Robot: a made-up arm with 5 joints.
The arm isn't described. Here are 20 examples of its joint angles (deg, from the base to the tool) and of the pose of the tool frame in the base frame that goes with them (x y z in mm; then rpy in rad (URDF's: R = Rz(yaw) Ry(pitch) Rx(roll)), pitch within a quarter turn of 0, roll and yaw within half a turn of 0).
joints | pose
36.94 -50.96 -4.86 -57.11 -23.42 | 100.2 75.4 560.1 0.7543 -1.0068 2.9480
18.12 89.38 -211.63 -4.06 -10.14 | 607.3 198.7 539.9 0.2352 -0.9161 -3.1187
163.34 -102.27 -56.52 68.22 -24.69 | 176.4 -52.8 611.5 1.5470 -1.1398 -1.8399
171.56 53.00 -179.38 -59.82 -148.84 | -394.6 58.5 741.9 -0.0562 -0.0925 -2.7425
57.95 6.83 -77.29 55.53 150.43 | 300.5 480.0 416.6 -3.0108 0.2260 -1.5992
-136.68 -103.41 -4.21 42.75 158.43 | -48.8 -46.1 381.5 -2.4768 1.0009 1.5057
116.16 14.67 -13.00 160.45 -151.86 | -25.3 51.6 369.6 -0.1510 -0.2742 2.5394
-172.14 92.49 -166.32 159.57 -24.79 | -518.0 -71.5 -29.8 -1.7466 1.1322 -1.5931
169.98 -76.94 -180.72 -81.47 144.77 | 580.1 -102.5 168.5 2.9251 -0.2953 0.4723
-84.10 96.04 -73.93 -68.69 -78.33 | 52.8 -510.6 -215.2 2.3391 -0.1474 -0.0381
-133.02 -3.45 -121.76 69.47 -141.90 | -301.8 -323.5 818.4 2.4055 0.7081 -0.1282
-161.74 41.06 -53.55 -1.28 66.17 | -551.4 -181.9 52.2 -2.9211 -0.0963 2.2947
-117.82 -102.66 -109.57 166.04 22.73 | 184.9 350.3 382.2 -2.7587 -0.7283 -2.6005
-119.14 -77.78 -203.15 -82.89 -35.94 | 240.0 430.5 87.4 3.1024 -0.0540 -1.4511
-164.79 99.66 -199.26 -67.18 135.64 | -531.2 -144.4 366.1 -0.1628 0.1642 2.6194
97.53 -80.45 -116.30 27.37 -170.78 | 78.0 -590.2 770.6 0.0300 0.1829 1.8659
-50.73 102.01 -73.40 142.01 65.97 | 80.2 -98.1 -93.5 0.1497 0.0664 -2.8706
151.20 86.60 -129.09 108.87 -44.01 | -464.0 255.1 -183.9 -2.1326 0.7194 -2.4666
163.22 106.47 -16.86 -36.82 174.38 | 0.0 0.0 -225.5 3.0133 -0.9151 -0.1316
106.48 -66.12 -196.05 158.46 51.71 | 138.7 -468.9 550.2 -1.2694 -0.6460 0.1027
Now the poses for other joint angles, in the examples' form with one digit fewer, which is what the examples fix.
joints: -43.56 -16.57 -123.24 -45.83 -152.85
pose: -28 27 992 -0.045 -0.088 -0.284
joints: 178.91 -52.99 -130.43 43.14 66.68
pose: 334 -6 970 -0.652 -0.256 1.232
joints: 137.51 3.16 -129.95 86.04 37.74
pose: -351 322 765 -2.656 -0.542 1.604
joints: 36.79 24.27 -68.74 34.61 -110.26
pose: 492 368 226 2.980 0.059 2.562
